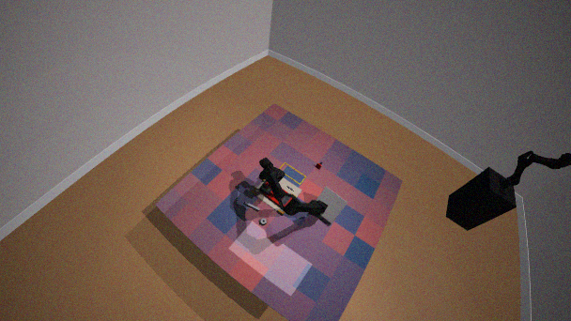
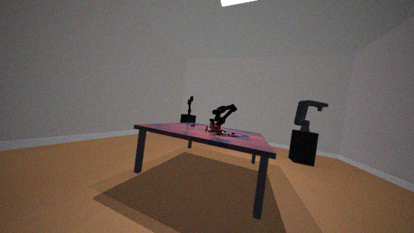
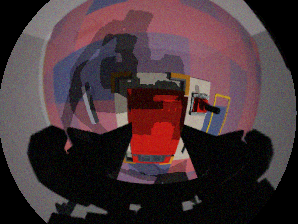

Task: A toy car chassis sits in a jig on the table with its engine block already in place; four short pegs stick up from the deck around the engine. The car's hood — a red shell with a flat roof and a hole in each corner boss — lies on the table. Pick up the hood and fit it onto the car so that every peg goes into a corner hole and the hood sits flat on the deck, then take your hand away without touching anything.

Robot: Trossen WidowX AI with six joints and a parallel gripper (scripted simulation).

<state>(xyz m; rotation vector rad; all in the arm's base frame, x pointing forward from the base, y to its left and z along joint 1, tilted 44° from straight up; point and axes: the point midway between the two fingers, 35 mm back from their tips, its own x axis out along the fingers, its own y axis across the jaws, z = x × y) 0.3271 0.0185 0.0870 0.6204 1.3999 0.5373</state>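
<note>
My gripper tip is 1 cm below the red hood. From my gripper tip the other things lie so: thin grey stick (3 cm ahead, 16 cm to the left, 4 cm below).
</note>
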